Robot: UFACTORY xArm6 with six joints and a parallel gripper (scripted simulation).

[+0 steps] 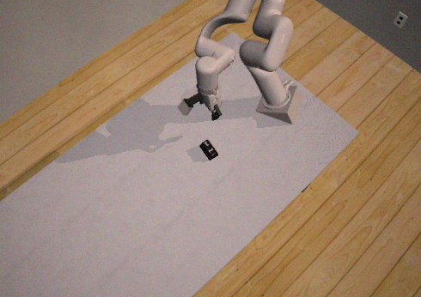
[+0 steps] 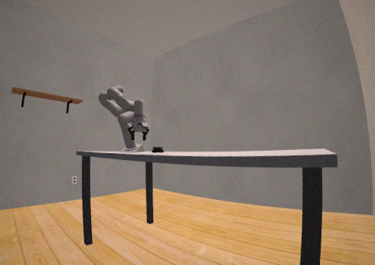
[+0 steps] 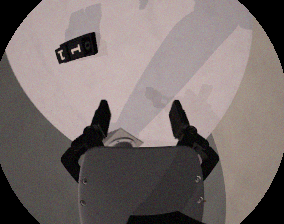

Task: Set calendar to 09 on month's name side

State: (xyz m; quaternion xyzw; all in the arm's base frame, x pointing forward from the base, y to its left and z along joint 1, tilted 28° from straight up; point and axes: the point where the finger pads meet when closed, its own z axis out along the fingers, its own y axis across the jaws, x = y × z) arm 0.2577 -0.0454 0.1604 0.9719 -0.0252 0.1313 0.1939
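Right now my hand is 9 cm short of the black date cube, 9 cm to the right of it and 7 cm above it. From my hand the other things lie so: black cube (9 cm ahead, 12 cm to the left, 7 cm below).
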